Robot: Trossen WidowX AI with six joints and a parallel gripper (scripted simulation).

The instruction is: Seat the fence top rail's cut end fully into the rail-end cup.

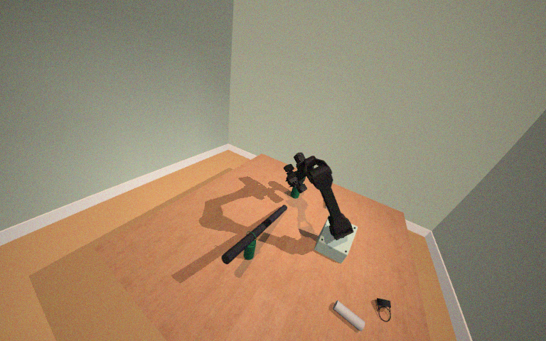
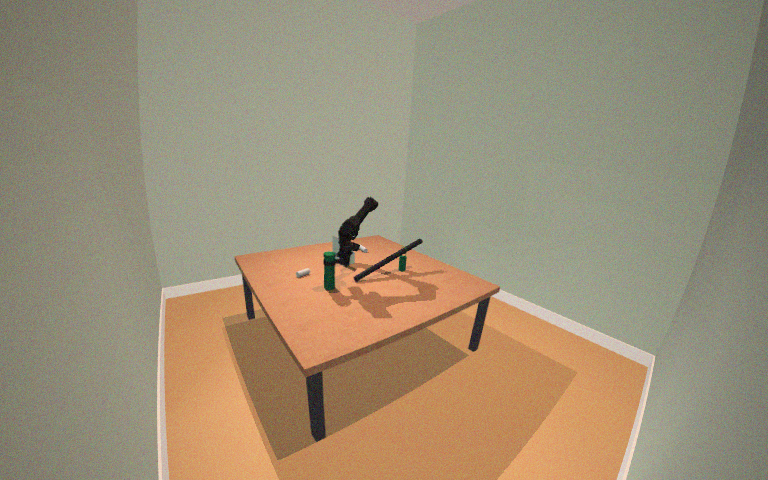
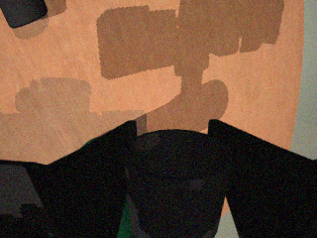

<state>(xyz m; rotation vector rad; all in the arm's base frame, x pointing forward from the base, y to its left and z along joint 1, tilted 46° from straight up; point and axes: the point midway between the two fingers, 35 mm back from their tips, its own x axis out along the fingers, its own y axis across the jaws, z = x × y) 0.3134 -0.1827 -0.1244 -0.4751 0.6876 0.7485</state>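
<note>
Now: the dark rail-end cup 30 mm behind my gripper tip, 20 mm to the right of it and 30 mm above it. The rest, counted from my gripper tip: small green post: 10 mm ahead, 460 mm to the left, 20 mm below.
</note>
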